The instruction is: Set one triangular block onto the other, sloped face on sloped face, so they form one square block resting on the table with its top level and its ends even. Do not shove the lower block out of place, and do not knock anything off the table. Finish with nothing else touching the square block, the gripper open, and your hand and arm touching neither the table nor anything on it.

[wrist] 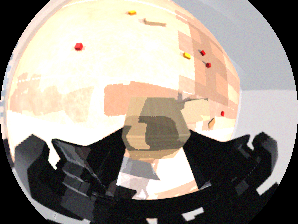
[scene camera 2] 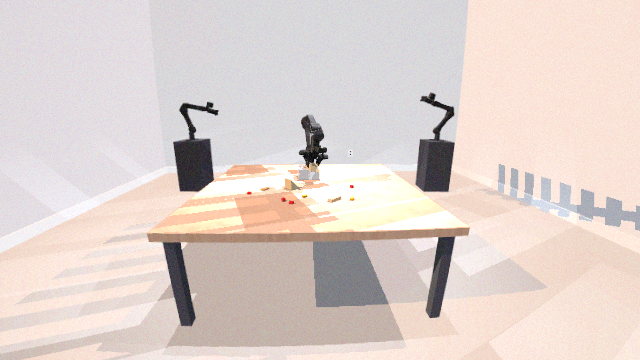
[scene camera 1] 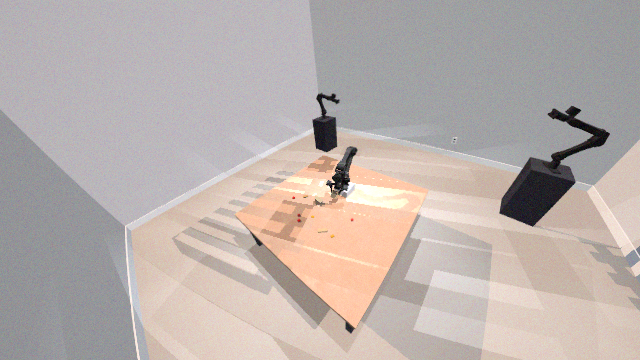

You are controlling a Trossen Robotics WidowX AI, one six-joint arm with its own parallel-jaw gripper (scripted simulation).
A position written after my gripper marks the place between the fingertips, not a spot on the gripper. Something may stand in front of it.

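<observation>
Triangular block (wrist: 154, 128) carried by my gripper (wrist: 153, 129).
</observation>
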